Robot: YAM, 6 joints.
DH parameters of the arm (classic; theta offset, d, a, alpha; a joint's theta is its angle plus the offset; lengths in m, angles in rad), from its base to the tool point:
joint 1: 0 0.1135 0.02 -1.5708
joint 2: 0 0 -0.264 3.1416
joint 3: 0.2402 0 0.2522 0
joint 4: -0.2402 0 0.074 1.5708
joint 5: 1.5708 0 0 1.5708
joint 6: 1.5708 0.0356 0 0
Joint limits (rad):
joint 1: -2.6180..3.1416
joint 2: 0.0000..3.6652
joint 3: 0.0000..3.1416
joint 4: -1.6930..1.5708
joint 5: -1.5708..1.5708
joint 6: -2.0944..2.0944
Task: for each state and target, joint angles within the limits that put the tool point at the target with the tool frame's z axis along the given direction. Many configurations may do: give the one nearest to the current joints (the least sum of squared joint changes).
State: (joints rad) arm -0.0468 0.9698 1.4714 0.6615 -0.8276 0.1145
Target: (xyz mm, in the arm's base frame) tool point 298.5 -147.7 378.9 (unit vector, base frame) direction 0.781 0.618 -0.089
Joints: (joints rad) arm -0.5600 1.4836 1.3413 -0.1186 -1.2184 0.1145
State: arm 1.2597 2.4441 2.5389 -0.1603 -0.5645 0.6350
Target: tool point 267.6 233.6 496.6 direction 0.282 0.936 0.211
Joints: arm 0.6609 1.5714 1.7074 0.1227 -0.6013 0.6350
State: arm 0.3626 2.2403 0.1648 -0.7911 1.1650 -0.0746
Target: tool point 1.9 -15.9 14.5 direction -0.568 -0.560 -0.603
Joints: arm 0.1806 2.3278 0.0018 -0.0749 0.4656 -0.0746
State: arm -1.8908 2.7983 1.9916 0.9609 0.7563 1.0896
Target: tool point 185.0 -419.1 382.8 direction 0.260 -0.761 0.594
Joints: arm -1.1493 1.9639 1.5652 1.0369 0.0741 1.0896
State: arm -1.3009 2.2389 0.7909 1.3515 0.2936 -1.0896
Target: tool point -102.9 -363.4 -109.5 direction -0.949 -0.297 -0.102
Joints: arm -1.7642 2.9576 1.1769 1.5687 1.0645 -1.0896
